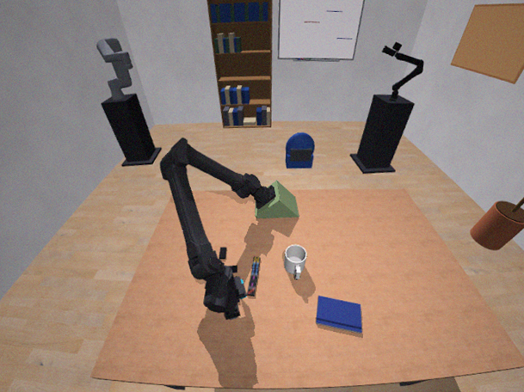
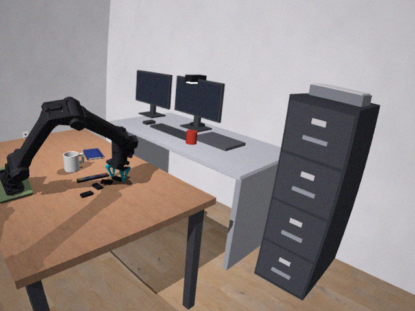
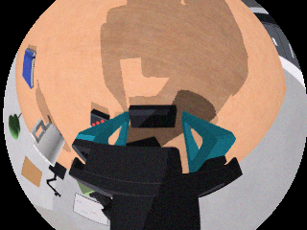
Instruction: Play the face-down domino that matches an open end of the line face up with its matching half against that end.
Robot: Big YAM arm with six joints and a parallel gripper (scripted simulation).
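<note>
My gripper is now right at the domino. Also, from my hand: blue book 80 mm ahead, 380 mm to the left.
</note>
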